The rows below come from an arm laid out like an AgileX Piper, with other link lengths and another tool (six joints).
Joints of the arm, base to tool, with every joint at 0 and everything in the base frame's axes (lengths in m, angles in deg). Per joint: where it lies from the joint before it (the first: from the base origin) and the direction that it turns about. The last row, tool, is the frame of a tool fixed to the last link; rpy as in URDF.
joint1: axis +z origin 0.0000 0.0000 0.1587
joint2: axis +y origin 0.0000 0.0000 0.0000
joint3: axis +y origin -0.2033 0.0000 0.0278
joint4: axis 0.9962 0 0.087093 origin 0.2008 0.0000 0.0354
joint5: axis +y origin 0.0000 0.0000 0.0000
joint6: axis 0.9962 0 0.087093 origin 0.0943 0.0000 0.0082
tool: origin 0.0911 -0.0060 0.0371 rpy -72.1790 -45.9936 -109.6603
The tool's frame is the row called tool.
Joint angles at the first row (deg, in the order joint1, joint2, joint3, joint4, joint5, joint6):
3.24 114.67 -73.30 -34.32 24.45 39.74
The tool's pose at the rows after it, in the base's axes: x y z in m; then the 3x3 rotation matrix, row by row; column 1 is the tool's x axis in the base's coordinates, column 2 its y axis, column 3 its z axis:
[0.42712 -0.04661 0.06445], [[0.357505 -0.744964 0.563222], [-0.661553 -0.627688 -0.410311], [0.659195 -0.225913 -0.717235]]
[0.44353 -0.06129 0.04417], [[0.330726 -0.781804 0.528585], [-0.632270 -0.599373 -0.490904], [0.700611 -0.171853 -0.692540]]
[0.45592 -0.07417 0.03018], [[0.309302 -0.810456 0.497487], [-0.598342 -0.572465 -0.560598], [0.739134 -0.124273 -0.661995]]
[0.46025 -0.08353 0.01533], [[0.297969 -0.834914 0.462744], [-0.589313 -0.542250 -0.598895], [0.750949 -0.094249 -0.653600]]
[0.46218 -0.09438 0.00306], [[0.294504 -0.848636 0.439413], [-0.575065 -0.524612 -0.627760], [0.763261 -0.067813 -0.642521]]
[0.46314 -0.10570 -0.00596], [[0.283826 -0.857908 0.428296], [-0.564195 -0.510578 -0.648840], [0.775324 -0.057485 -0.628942]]
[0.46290 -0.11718 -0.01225], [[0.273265 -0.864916 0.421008], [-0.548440 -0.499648 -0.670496], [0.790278 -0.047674 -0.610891]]
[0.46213 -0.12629 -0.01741], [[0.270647 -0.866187 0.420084], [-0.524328 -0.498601 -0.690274], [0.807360 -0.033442 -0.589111]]
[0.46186 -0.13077 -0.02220], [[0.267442 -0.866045 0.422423], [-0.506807 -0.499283 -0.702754], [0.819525 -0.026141 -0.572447]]
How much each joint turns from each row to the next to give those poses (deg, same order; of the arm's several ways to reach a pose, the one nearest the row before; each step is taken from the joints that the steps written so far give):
0.01 10.11 -9.59 -6.58 4.74 7.69
0.01 9.15 -9.17 -6.02 4.19 5.51
0.00 7.65 -8.88 -3.48 4.65 2.40
-0.35 5.60 -6.18 -0.55 3.00 0.51
-0.82 4.23 -4.25 -1.16 1.59 0.24
-1.10 2.95 -2.49 -1.82 0.23 1.10
-1.10 2.13 -1.43 -2.51 0.00 1.59
-0.79 1.63 -0.51 -3.23 -0.18 1.95
-0.32 1.40 -0.43 -2.59 -0.14 1.93

